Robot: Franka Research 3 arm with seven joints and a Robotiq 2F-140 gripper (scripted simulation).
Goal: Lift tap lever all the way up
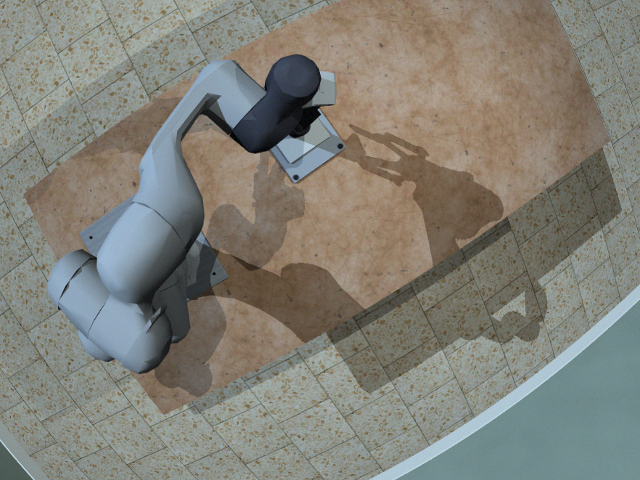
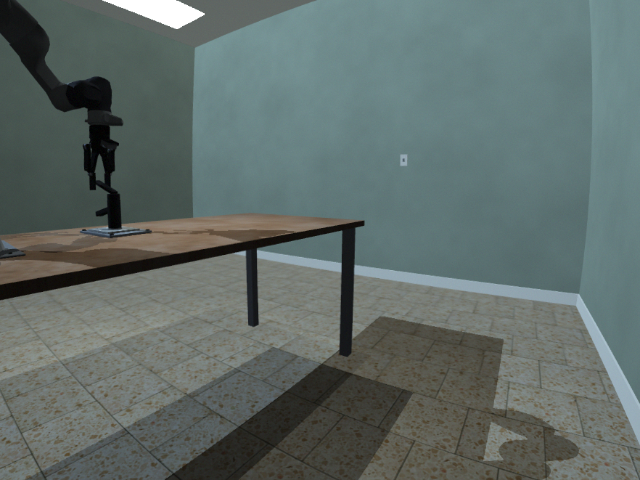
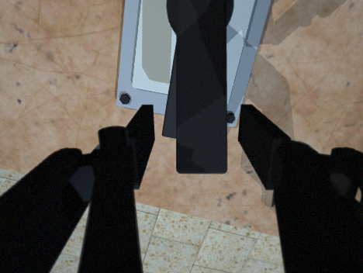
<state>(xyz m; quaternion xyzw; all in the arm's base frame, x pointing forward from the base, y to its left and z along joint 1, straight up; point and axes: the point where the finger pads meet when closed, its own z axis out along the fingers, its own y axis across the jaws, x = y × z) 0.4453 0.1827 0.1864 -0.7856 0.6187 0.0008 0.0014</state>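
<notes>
Now: hand 30 mm to the left of the lever, 20 mm above it and 10 mm short of it. Also, from my hand: base plate 180 mm below, 80 mm to the right, 20 mm ahead.
</notes>
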